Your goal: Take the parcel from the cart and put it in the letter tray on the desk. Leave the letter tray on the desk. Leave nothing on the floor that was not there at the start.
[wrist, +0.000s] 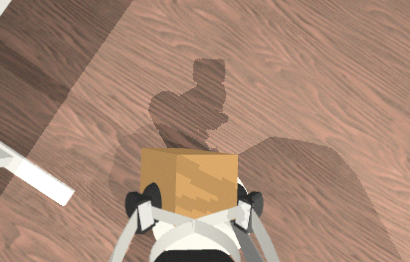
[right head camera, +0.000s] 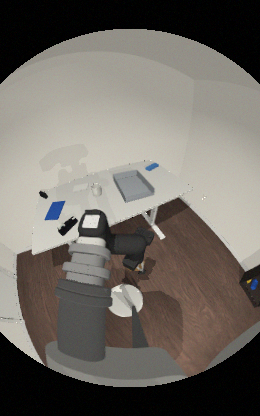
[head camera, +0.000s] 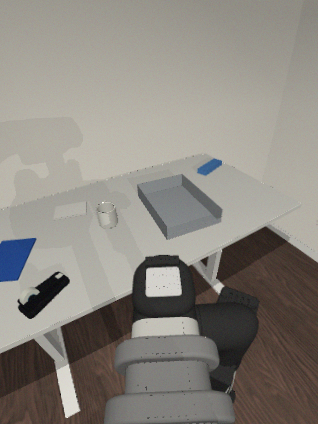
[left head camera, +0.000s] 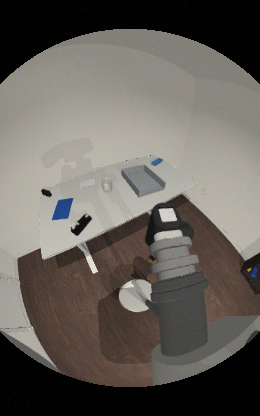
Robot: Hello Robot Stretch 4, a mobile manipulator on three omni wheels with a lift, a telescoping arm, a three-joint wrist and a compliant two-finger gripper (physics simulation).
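Frame: origin at the robot's base, x ahead, y left, z up, level; metres.
Seen in the pictures: gripper, fingertip midpoint: [wrist: 195, 198]; robot's base, origin of the base link: [right head camera: 124, 299] [left head camera: 136, 294].
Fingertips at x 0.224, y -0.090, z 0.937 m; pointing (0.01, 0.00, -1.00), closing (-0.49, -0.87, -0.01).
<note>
Offsets run from my fingertips to a thing's top centre. "pt": to the spot under its first point. Level surfaces: height alone.
The parcel, an orange-brown box {dz +0.064, dx +0.025, dy +0.004 m} [wrist: 206, 180], sits between the two fingertips in the wrist view. My gripper [wrist: 195, 198] is shut on it and holds it above the floor, in front of the desk. The grey letter tray {dz +0.055, dx +0.708, dy +0.008 m} [head camera: 180, 206] [left head camera: 143, 181] [right head camera: 133, 186] stands on the right part of the white desk {dz -0.015 m} [head camera: 255, 200] [left head camera: 112, 210] [right head camera: 165, 187]. In the head view the arm's wrist is in front of the desk's near edge, and the fingers and parcel are mostly hidden. The cart does not show.
On the desk are a white cup {pt dz +0.057, dx +0.577, dy +0.299 m} [head camera: 107, 215], a blue booklet {dz -0.007, dx +0.416, dy +0.672 m} [head camera: 16, 259], a black tape dispenser {dz +0.055, dx +0.262, dy +0.465 m} [head camera: 44, 295], a pale flat block {dz -0.005, dx +0.720, dy +0.515 m} [head camera: 70, 210] and a blue block {dz +0.015, dx +1.117, dy -0.245 m} [head camera: 209, 167]. A desk leg foot [wrist: 47, 182] stands at left in the wrist view. A dark shelf {dz -0.880 m} [left head camera: 246, 274] is at the right.
</note>
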